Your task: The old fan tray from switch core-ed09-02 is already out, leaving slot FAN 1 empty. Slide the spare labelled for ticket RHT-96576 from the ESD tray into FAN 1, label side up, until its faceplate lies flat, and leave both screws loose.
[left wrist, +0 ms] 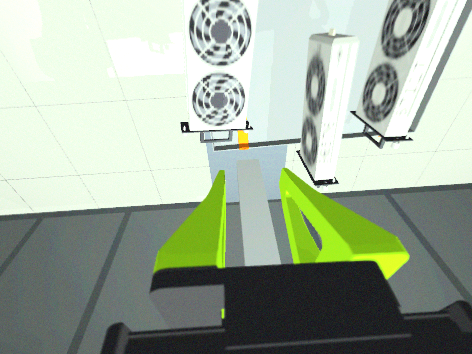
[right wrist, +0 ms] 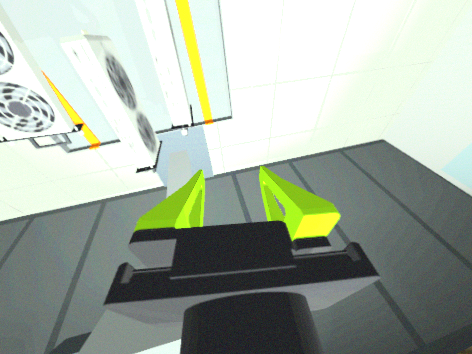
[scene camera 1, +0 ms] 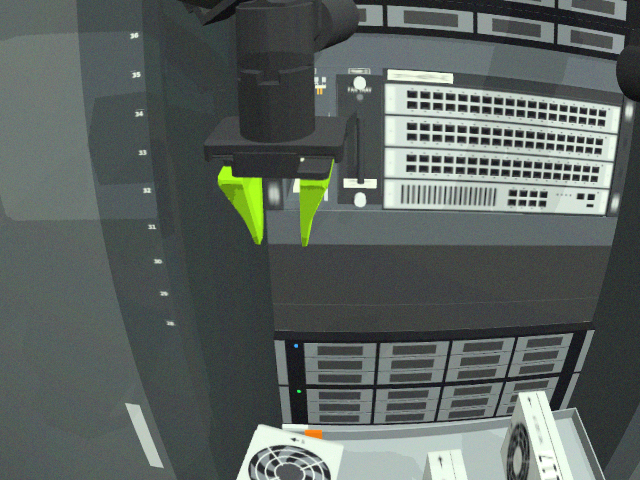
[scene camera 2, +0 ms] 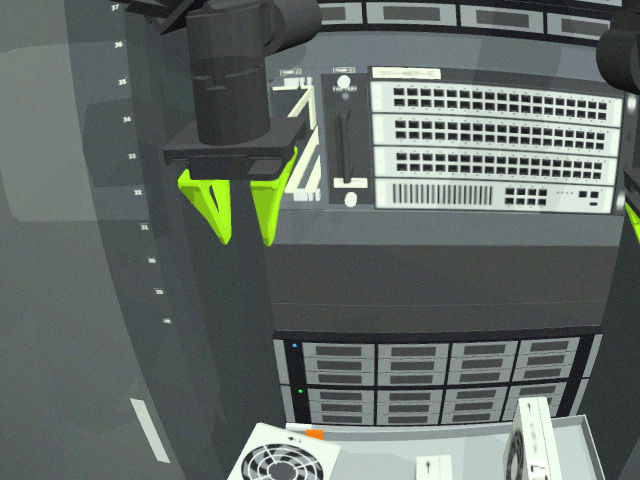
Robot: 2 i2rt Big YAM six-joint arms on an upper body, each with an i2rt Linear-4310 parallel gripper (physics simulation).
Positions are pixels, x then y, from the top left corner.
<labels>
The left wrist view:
left gripper: 252, 176
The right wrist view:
right gripper: 231, 173
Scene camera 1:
left gripper: 282, 241
fan bay: 322, 108
line cards: 454, 142
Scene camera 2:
left gripper: 248, 241
</labels>
